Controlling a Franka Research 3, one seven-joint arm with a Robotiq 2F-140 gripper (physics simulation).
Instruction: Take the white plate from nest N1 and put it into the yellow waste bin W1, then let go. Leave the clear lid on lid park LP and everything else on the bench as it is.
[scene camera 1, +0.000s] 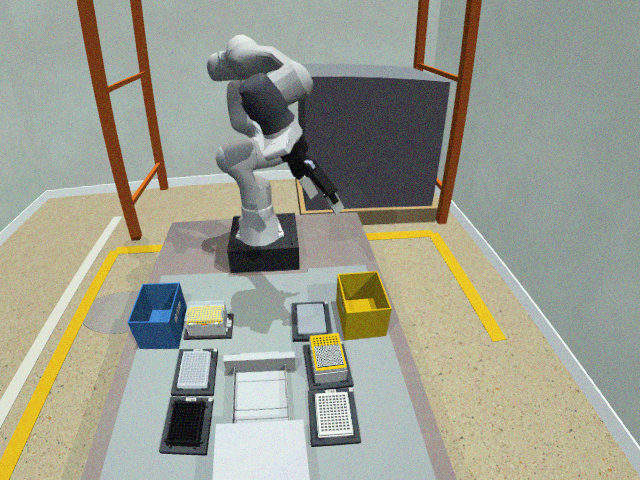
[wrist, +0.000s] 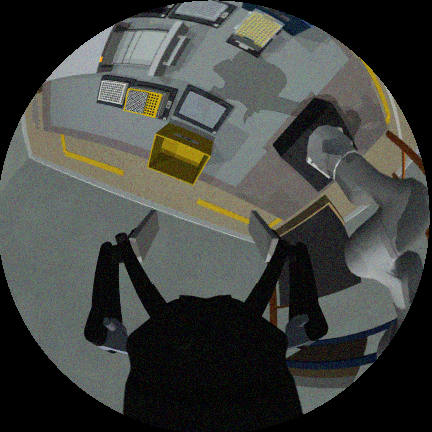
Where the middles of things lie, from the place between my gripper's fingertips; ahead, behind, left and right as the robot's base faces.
Scene:
The flat clear lid (scene camera 1: 311, 320) lies 8 cm ahead of my hand, 5 cm to the right of it and 37 cm below it. From my hand the other things lie so: whitish block (scene camera 1: 328, 362): 26 cm ahead, 2 cm to the right, 34 cm below; then black plate (scene camera 1: 185, 429): 45 cm ahead, 40 cm to the right, 36 cm below.

